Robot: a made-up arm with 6 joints. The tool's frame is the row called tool.
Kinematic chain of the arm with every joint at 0, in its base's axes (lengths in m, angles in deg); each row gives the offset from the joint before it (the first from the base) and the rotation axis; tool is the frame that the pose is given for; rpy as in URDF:
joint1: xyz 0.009 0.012 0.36 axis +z
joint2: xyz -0.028 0.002 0.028 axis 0 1 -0.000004
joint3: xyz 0.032 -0.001 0.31 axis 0 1 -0.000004
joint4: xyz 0.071 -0.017 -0.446 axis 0 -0.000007 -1
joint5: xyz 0.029 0.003 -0.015 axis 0 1 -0.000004
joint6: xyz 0.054 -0.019 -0.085 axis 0 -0.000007 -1
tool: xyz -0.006 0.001 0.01 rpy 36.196 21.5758 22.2
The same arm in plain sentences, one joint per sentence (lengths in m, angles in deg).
The arm has six revolute joints in a row. What follows holds with every joint at zero, and every direction is one of the base frame's.
The first joint lies 0.0090 m along +x and 0.0120 m along +y and 0.3600 m along +z from the base frame's origin and rotates about +z.
The second joint lies 0.0280 m along -x and 0.0020 m along +y and 0.0280 m along +z from the first joint and rotates about +y.
The third joint lies 0.0320 m along +x and 0.0010 m along -y and 0.3100 m along +z from the second joint and rotates about +y.
The fourth joint lies 0.0710 m along +x and 0.0170 m along -y and 0.4460 m along -z from the third joint and rotates about -z.
The fifth joint lies 0.0290 m along +x and 0.0030 m along +y and 0.0150 m along -z from the fourth joint and rotates about +y.
The sixth joint lies 0.0540 m along +x and 0.0190 m along -y and 0.0850 m along -z from the fifth joint and rotates about -z.
The tool frame, which is the frame that the pose is given for, lies 0.0060 m along -x and 0.0010 m along +y and 0.0100 m along +z from the sixth joint; its axes are the base frame's turned by roll 36.20, pitch 21.58 and yaw 22.20 deg (as in URDF: about the fixed x, then y, then z).

